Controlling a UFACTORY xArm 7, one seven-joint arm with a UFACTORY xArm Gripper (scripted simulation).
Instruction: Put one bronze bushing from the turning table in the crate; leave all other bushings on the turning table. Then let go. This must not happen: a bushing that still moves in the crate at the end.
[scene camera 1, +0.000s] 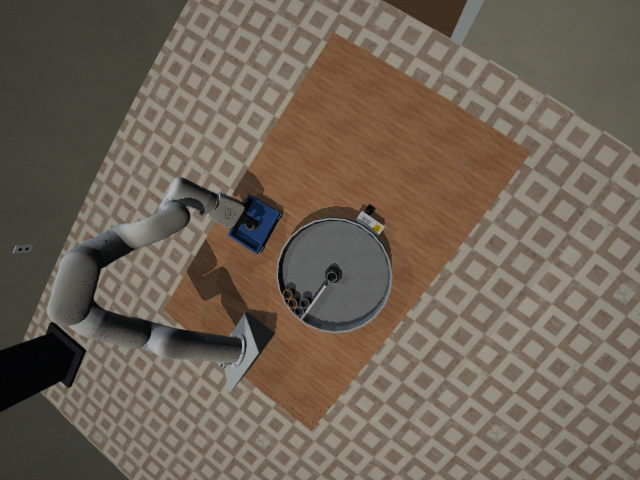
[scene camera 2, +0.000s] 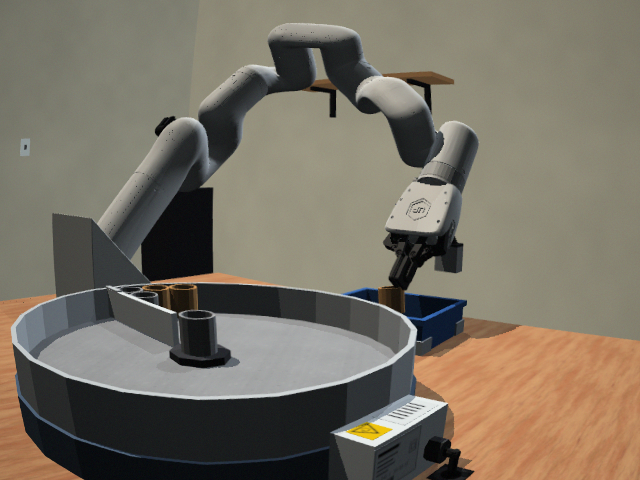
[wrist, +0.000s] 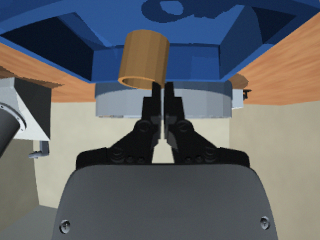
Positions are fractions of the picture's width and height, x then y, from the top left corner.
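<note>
Visible: the gripper (scene camera 2: 0.62, 0.59), a bronze bushing (scene camera 2: 0.29, 0.62) and a grey turning table (scene camera 2: 0.41, 0.74). From the wrist: a bronze bushing (wrist: 0.45, 0.25), a blue crate (wrist: 0.66, 0.20) and again the gripper (wrist: 0.51, 0.39). Scene camera 1 also has the grey turning table (scene camera 1: 0.57, 0.56).
</note>
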